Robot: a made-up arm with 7 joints. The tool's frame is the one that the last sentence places.
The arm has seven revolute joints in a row. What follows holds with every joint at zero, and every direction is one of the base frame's.
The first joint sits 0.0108 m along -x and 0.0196 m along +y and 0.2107 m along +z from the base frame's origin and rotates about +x.
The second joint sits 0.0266 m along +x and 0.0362 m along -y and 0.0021 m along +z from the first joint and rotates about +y.
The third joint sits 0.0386 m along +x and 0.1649 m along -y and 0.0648 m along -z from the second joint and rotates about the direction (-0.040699, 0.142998, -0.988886).
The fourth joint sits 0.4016 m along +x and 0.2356 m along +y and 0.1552 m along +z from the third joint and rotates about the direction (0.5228, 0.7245, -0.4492).
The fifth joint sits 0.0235 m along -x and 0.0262 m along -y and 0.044 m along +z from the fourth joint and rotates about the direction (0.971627, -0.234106, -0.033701).
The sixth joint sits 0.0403 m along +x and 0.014 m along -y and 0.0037 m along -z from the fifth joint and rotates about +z.
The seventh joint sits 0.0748 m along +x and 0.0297 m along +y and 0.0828 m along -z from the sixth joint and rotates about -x.
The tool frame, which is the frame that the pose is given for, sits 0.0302 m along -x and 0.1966 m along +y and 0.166 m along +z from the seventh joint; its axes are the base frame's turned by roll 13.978, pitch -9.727 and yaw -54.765 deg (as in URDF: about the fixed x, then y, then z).
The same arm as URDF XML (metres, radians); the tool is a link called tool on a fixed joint. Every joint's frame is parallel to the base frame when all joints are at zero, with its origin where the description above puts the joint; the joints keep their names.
<robot name="arm">
<joint name="tool_joint" type="fixed"><parent link="link7"/><child link="tool"/><origin xyz="-0.0302 0.1966 0.1660" rpy="0.2440 -0.1698 -0.9558"/></joint>
<joint name="joint 7" type="continuous"><parent link="link6"/><child link="link7"/><origin xyz="0.0748 0.0297 -0.0828" rpy="0.0000 0.0000 0.0000"/><axis xyz="-1 0 0"/></joint>
<joint name="joint 6" type="continuous"><parent link="link5"/><child link="link6"/><origin xyz="0.0403 -0.0140 -0.0037" rpy="0.0000 0.0000 0.0000"/><axis xyz="0 0 1"/></joint>
<joint name="joint 5" type="continuous"><parent link="link4"/><child link="link5"/><origin xyz="-0.0235 -0.0262 0.0440" rpy="0.0000 0.0000 0.0000"/><axis xyz="0.971627 -0.234106 -0.033701"/></joint>
<joint name="joint 4" type="continuous"><parent link="link3"/><child link="link4"/><origin xyz="0.4016 0.2356 0.1552" rpy="0.0000 0.0000 0.0000"/><axis xyz="0.5228 0.7245 -0.4492"/></joint>
<joint name="joint 3" type="continuous"><parent link="link2"/><child link="link3"/><origin xyz="0.0386 -0.1649 -0.0648" rpy="0.0000 0.0000 0.0000"/><axis xyz="-0.040699 0.142998 -0.988886"/></joint>
<joint name="joint 2" type="continuous"><parent link="link1"/><child link="link2"/><origin xyz="0.0266 -0.0362 0.0021" rpy="0.0000 0.0000 0.0000"/><axis xyz="0 1 0"/></joint>
<joint name="joint 1" type="continuous"><parent link="base_link"/><child link="link1"/><origin xyz="-0.0108 0.0196 0.2107" rpy="0.0000 0.0000 0.0000"/><axis xyz="1 0 0"/></joint>
<link name="base_link"/>
<link name="link1"/>
<link name="link2"/>
<link name="link3"/>
<link name="link4"/>
<link name="link5"/>
<link name="link6"/>
<link name="link7"/>
<link name="tool"/>
</robot>

